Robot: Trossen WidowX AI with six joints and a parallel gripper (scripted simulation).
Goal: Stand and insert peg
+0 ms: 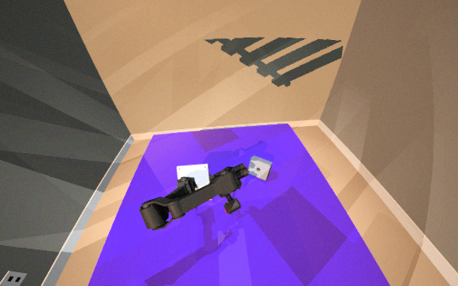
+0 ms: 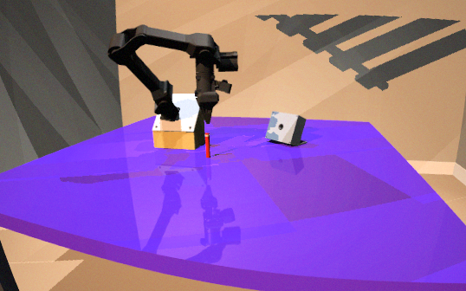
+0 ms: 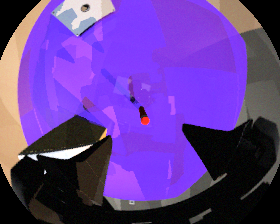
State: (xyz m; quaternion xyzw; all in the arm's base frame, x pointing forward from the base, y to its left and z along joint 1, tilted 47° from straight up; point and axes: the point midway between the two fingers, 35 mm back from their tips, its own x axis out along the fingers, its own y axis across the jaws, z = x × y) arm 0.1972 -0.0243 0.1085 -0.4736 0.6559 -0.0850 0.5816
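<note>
My gripper tip is now 6 cm above the red peg. Also, from my gripper tip: grey sloped panel 26 cm to the left, 20 cm ahead, 6 cm below.
</note>
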